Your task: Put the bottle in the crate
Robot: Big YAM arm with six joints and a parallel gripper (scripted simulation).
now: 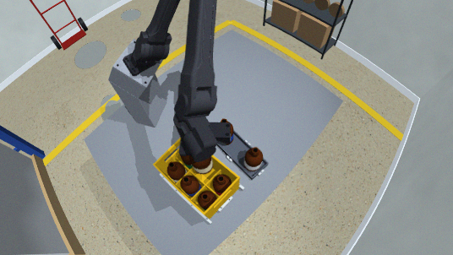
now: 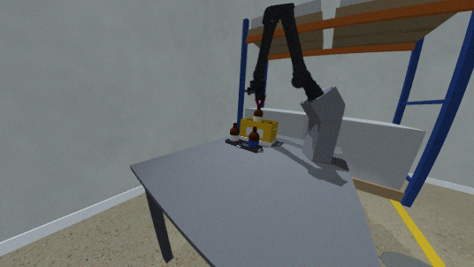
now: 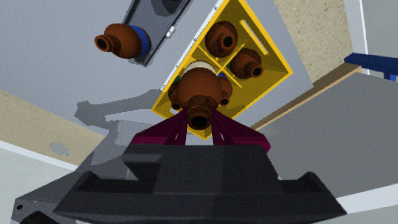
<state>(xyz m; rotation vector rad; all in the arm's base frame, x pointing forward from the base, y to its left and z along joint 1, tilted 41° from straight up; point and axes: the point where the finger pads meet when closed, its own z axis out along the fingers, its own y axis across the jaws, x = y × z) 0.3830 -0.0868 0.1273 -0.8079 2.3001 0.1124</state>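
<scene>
My hand is 60 mm above the glass bottle. The rest, counted from my hand: yellow crate 10 mm ahead, 40 mm to the right, 210 mm below; dark tray 180 mm to the left, 280 mm below.
</scene>
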